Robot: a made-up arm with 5 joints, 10 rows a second.
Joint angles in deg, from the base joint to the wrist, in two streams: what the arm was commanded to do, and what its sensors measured. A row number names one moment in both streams.
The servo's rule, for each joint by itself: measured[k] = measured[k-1] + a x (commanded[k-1-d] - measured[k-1]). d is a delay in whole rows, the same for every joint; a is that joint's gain. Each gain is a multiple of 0.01, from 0.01 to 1. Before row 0 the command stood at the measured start. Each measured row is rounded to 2 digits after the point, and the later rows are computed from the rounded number. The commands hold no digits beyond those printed.
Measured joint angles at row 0: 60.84, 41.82, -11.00, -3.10, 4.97
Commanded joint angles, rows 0 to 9: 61.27, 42.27, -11.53, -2.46, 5.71; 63.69, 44.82, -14.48, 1.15, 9.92; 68.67, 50.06, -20.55, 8.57, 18.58; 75.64, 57.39, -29.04, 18.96, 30.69; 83.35, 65.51, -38.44, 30.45, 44.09; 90.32, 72.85, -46.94, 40.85, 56.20; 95.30, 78.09, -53.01, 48.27, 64.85; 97.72, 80.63, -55.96, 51.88, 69.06; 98.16, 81.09, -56.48, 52.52, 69.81; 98.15, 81.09, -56.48, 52.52, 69.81
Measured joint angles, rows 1 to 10: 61.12, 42.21, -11.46, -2.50, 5.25; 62.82, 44.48, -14.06, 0.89, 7.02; 66.68, 49.33, -19.64, 8.03, 11.41; 72.59, 56.34, -27.72, 18.19, 18.74; 79.69, 64.32, -36.94, 29.59, 28.37; 86.71, 71.74, -45.54, 40.06, 38.95; 92.38, 77.26, -51.96, 47.70, 48.79; 95.90, 80.19, -55.40, 51.59, 56.49; 97.39, 80.97, -56.33, 52.45, 61.55; 97.89, 81.07, -56.46, 52.52, 64.69
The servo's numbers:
d 0
a 0.66 0.87 0.86 0.93 0.38

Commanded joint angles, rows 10 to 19: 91.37, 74.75, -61.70, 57.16, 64.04; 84.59, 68.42, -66.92, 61.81, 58.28; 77.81, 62.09, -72.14, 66.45, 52.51; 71.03, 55.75, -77.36, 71.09, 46.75; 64.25, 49.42, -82.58, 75.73, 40.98; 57.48, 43.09, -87.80, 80.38, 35.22; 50.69, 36.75, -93.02, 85.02, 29.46; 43.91, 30.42, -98.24, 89.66, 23.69; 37.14, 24.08, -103.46, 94.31, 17.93; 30.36, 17.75, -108.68, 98.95, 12.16
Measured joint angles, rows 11 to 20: 93.59, 75.57, -60.97, 56.84, 64.44; 87.65, 69.35, -66.09, 61.46, 62.10; 81.16, 63.03, -71.29, 66.10, 58.46; 74.47, 56.70, -76.51, 70.74, 54.01; 67.72, 50.37, -81.73, 75.38, 49.06; 60.96, 44.04, -86.95, 80.03, 43.80; 54.18, 37.70, -92.17, 84.67, 38.35; 47.40, 31.37, -97.39, 89.31, 32.78; 40.63, 25.03, -102.61, 93.96, 27.14; 33.85, 18.70, -107.83, 98.60, 21.45
